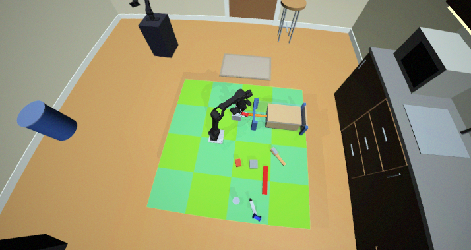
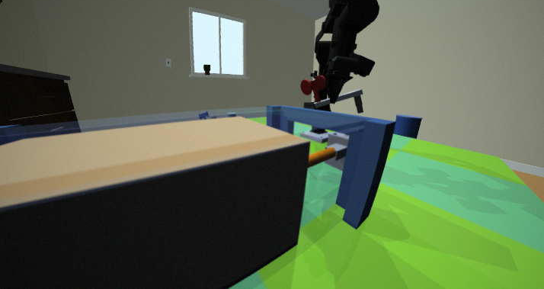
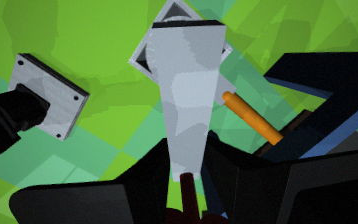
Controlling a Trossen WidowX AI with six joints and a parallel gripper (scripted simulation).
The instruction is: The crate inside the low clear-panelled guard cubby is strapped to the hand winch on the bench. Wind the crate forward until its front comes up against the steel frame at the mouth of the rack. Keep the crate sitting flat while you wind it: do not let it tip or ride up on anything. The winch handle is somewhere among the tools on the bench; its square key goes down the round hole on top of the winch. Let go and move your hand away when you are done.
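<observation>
Now: gripper tip 40 mm short of the red knob, 30 mm to the left of it and 30 mm below it. The rest, counted from my gripper tip: blue steel frame 120 mm ahead, 70 mm below, 60 mm to the left; then grey winch 140 mm below, 60 mm behind, 40 mm to the left; then red-knobbed crank handle 20 mm above.
</observation>
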